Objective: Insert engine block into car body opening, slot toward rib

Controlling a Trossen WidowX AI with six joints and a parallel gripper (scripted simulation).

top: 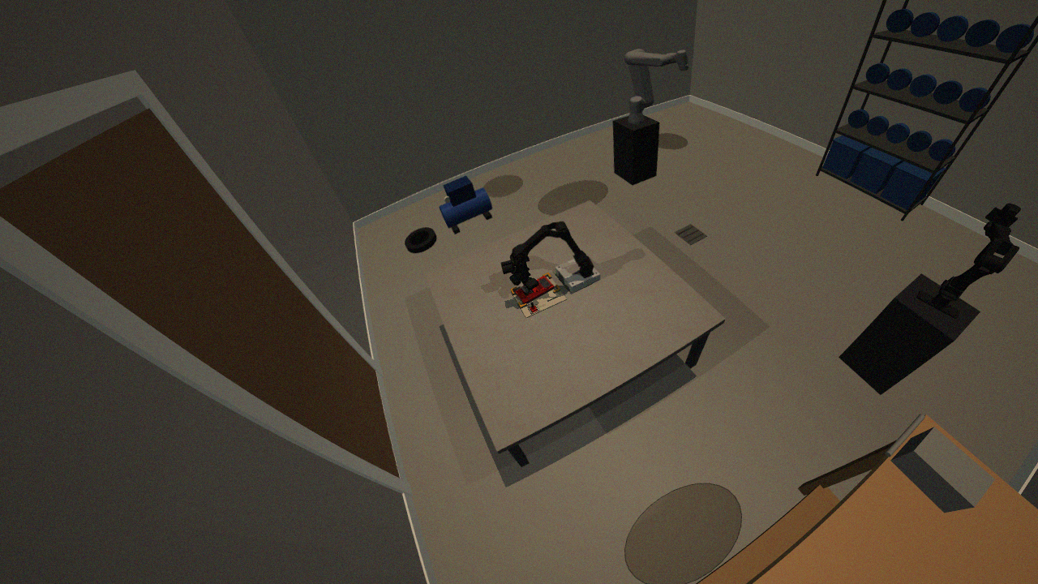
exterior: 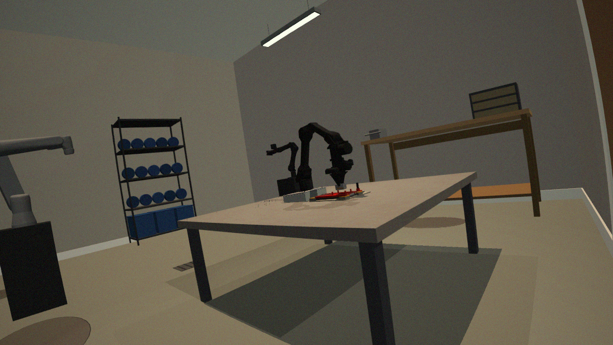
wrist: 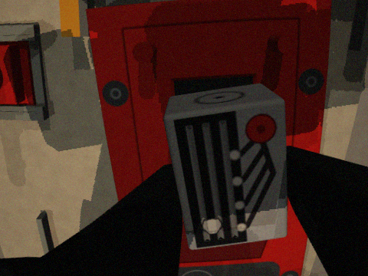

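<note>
Right now my gripper tip is 10 mm above the grey engine block.
</note>
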